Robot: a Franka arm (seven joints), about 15 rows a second.
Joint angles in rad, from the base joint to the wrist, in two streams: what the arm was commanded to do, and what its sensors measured. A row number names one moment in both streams.
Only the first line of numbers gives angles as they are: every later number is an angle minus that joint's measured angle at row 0.
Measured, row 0:
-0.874, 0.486, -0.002, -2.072, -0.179, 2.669, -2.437
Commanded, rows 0 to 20:
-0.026, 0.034, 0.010, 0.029, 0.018, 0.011, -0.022
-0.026, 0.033, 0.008, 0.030, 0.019, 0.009, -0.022
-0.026, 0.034, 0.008, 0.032, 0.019, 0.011, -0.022
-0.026, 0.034, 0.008, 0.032, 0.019, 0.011, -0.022
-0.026, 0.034, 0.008, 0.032, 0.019, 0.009, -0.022
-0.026, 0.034, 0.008, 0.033, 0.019, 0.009, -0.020
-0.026, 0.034, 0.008, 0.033, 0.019, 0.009, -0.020
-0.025, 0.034, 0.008, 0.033, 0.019, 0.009, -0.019
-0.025, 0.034, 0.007, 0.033, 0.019, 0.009, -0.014
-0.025, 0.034, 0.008, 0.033, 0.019, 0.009, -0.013
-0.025, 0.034, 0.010, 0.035, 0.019, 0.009, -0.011
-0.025, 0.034, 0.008, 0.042, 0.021, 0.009, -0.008
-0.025, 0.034, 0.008, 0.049, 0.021, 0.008, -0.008
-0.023, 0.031, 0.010, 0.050, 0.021, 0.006, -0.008
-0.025, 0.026, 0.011, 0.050, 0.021, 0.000, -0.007
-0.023, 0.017, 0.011, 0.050, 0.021, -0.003, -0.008
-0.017, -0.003, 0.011, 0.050, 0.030, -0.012, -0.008
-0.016, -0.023, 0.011, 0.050, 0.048, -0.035, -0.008
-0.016, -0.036, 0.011, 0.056, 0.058, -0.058, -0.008
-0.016, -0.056, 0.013, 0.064, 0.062, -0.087, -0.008
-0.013, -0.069, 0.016, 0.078, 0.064, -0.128, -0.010
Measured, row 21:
-0.014, -0.015, 0.008, 0.066, 0.039, -0.046, 0.001
